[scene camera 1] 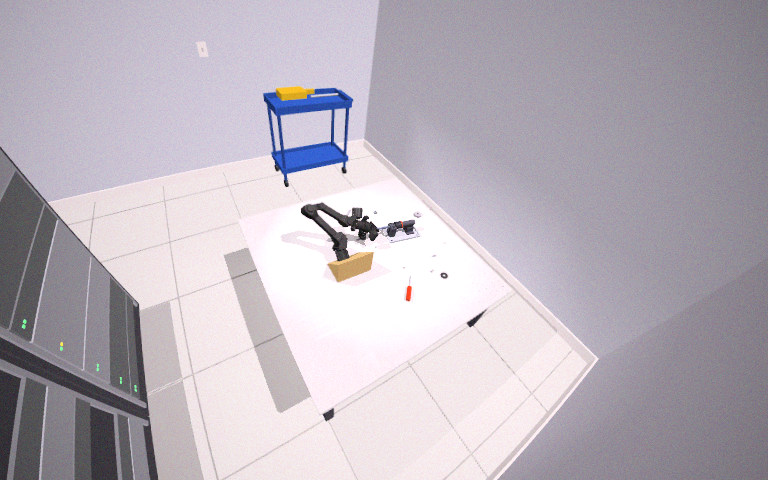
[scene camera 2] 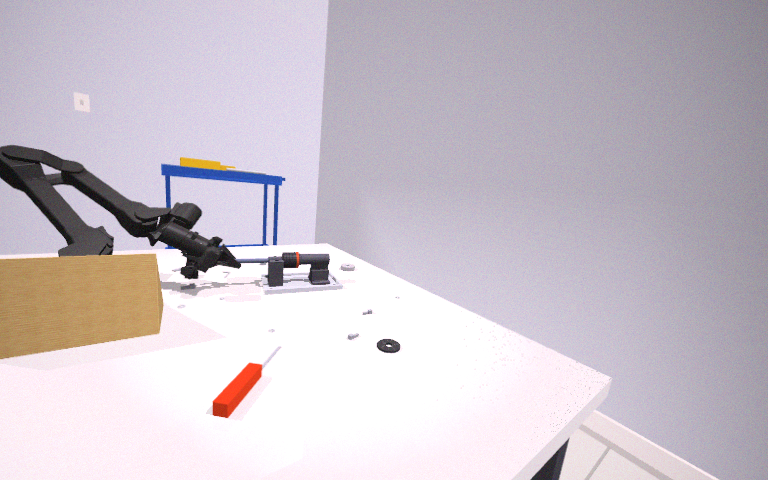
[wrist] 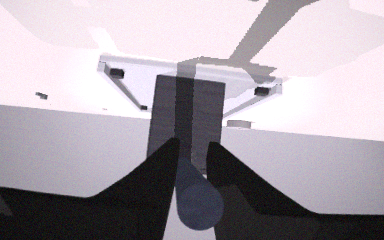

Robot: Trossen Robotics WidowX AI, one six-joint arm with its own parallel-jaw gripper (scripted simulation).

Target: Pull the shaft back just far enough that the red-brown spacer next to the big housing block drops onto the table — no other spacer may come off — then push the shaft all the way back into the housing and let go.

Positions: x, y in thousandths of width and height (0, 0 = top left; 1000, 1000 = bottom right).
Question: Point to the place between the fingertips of my gripper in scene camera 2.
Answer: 313, 555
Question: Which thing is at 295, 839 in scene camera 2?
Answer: A red-handled screwdriver.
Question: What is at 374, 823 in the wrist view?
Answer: My gripper.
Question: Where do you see a round shaft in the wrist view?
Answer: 517, 844
